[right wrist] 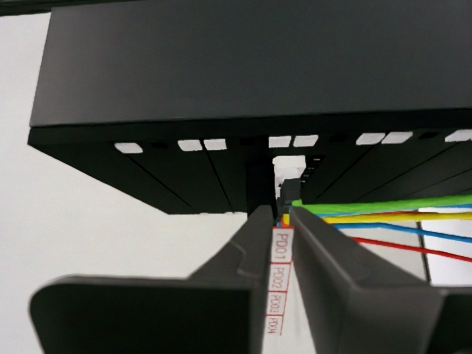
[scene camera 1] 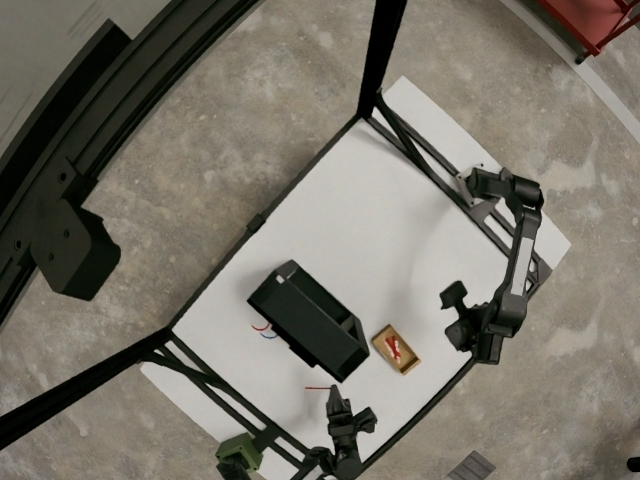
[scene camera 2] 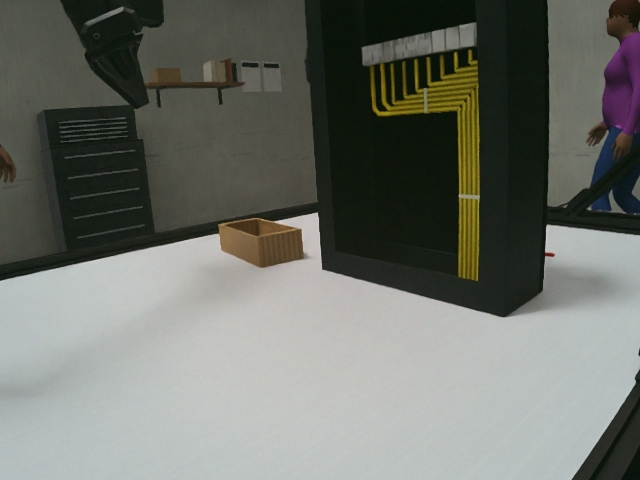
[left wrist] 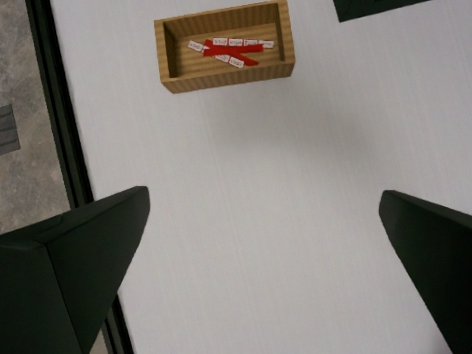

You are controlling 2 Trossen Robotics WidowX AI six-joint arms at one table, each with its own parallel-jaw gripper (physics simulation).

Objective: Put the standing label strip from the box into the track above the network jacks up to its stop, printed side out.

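My right gripper is shut on a thin label strip. Its white printed face with red edges shows between the fingers in the right wrist view. The strip is beside the dark cabinet, apart from it in scene camera 1. A white jack part with a dark plug shows past the fingertips; I cannot make out the track. My left gripper is open and empty, high beyond the box.
Red and white strips lie crossed in the box. Green, yellow, blue and red cables run off to the right near the right fingertips. Yellow cables run inside the cabinet's open back.
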